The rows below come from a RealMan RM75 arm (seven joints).
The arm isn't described. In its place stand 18 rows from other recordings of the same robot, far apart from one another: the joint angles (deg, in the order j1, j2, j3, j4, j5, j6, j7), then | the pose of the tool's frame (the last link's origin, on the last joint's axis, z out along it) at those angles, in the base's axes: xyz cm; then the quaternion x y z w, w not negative.
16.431, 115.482, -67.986, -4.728, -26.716, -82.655, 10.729 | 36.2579 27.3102 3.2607 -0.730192 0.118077 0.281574 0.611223
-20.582, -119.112, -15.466, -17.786, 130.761, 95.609, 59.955 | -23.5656 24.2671 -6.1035 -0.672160 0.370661 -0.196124 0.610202
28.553, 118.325, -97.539, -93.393, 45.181, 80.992, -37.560 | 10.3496 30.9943 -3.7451 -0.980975 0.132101 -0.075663 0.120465
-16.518, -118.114, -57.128, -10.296, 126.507, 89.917, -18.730 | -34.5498 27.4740 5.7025 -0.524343 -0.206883 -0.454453 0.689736
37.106, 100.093, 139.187, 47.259, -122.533, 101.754, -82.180 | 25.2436 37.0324 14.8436 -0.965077 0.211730 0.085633 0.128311
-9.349, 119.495, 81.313, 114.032, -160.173, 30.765, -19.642 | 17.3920 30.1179 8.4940 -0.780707 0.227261 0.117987 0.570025
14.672, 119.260, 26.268, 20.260, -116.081, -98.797, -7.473 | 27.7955 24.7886 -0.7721 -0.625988 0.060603 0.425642 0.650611
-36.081, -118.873, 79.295, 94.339, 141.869, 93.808, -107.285 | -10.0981 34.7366 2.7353 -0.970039 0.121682 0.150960 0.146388
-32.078, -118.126, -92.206, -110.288, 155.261, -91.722, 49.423 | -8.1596 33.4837 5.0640 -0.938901 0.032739 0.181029 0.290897
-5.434, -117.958, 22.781, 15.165, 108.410, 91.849, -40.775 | -37.7121 16.6180 -1.6700 -0.853682 -0.270089 -0.298973 0.329991
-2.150, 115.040, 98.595, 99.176, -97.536, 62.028, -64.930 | 18.2342 28.5746 6.8424 -0.909724 0.200865 0.216728 0.291691
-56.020, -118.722, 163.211, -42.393, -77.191, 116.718, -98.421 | -13.5818 37.6626 15.2997 -0.721855 -0.097729 -0.672122 0.132763
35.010, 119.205, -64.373, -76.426, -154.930, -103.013, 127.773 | 21.5784 33.9727 4.2095 -0.924322 0.291383 -0.219530 0.111946
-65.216, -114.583, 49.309, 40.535, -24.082, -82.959, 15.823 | -12.5598 45.0967 1.5466 -0.809168 -0.554301 0.071460 0.181359
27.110, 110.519, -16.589, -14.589, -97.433, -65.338, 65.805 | 37.5364 34.8445 6.9314 -0.742515 0.386012 0.310961 0.450522
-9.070, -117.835, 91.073, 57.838, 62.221, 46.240, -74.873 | -24.1619 32.8310 -2.2948 -0.864267 -0.247563 -0.293843 0.324672
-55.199, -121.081, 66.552, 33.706, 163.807, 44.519, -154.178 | -20.2699 46.0522 -4.4200 -0.846616 -0.370996 0.112096 0.364743
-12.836, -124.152, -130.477, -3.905, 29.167, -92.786, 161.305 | -34.9701 23.4891 1.8501 -0.589268 -0.207025 -0.403311 0.668763
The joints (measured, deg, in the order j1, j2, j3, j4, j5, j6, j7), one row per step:
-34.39, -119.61, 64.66, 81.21, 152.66, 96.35, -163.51
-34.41, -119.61, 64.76, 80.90, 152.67, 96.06, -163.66
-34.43, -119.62, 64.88, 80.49, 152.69, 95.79, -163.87
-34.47, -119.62, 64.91, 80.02, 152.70, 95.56, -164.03
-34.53, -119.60, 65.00, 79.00, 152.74, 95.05, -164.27
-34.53, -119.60, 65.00, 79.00, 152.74, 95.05, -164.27
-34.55, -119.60, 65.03, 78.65, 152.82, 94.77, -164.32
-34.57, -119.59, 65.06, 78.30, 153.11, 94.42, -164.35
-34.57, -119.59, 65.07, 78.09, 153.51, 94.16, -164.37
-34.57, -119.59, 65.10, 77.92, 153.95, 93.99, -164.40
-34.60, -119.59, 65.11, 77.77, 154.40, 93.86, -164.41
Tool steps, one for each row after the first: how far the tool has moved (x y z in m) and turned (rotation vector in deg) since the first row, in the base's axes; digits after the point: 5 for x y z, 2 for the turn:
-0.00058, 0.00043, -0.00090, 0.06, -0.03, 0.18
-0.00144, 0.00069, -0.00216, 0.05, -0.07, 0.49
-0.00252, 0.00093, -0.00330, 0.02, -0.15, 0.84
-0.00509, 0.00137, -0.00568, -0.09, -0.24, 1.54
-0.00509, 0.00137, -0.00568, -0.09, -0.24, 1.54
-0.00607, 0.00176, -0.00642, -0.04, -0.21, 1.72
-0.00753, 0.00236, -0.00682, 0.12, 0.02, 1.90
-0.00895, 0.00282, -0.00679, 0.31, 0.36, 2.07
-0.01035, 0.00309, -0.00672, 0.43, 0.76, 2.24
-0.01156, 0.00340, -0.00653, 0.55, 1.17, 2.39

